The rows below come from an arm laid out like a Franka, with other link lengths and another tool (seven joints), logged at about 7 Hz.
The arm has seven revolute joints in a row. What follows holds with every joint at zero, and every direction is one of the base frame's.
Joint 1 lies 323.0 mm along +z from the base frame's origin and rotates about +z.
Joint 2 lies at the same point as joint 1 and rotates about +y.
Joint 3 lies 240.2 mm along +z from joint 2 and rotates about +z.
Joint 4 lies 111.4 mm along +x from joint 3 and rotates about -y.
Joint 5 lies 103.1 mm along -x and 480.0 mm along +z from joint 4 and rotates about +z.
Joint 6 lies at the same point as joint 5 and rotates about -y.
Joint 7 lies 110.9 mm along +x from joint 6 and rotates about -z.
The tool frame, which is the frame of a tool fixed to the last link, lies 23.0 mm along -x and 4.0 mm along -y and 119.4 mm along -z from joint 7; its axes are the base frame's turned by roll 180.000, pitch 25.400 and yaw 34.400 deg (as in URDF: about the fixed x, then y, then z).
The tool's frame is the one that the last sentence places.
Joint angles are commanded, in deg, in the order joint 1, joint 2, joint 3, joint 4, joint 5, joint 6, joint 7. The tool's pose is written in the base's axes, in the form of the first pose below.
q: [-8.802 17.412 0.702 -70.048 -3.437 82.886 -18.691]
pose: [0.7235, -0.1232, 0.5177], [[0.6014, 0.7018, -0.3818], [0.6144, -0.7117, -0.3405], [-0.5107, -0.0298, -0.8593]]
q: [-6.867 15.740 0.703 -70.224 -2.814 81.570 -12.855]
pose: [0.7179, -0.0941, 0.5353], [[0.6462, 0.6520, -0.3966], [0.5727, -0.7578, -0.3126], [-0.5044, -0.0252, -0.8631]]
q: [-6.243 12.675 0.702 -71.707 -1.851 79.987 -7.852]
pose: [0.7037, -0.0806, 0.5569], [[0.6900, 0.5929, -0.4152], [0.5267, -0.8047, -0.2740], [-0.4966, -0.0297, -0.8675]]
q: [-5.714 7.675 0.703 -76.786 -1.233 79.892 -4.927]
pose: [0.6854, -0.0694, 0.5692], [[0.7101, 0.5599, -0.4269], [0.5013, -0.8278, -0.2519], [-0.4944, -0.0352, -0.8685]]
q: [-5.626 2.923 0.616 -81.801 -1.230 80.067 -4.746]
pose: [0.6670, -0.0674, 0.5780], [[0.7108, 0.5574, -0.4291], [0.4986, -0.8295, -0.2516], [-0.4962, -0.0351, -0.8675]]
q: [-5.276 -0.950 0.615 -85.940 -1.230 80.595 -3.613]
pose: [0.6525, -0.0615, 0.5840], [[0.7198, 0.5463, -0.4283], [0.4876, -0.8370, -0.2482], [-0.4941, -0.0302, -0.8689]]
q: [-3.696 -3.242 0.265 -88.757 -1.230 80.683 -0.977]
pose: [0.6441, -0.0458, 0.5832], [[0.7280, 0.5256, -0.4402], [0.4684, -0.8502, -0.2405], [-0.5007, -0.0311, -0.8651]]
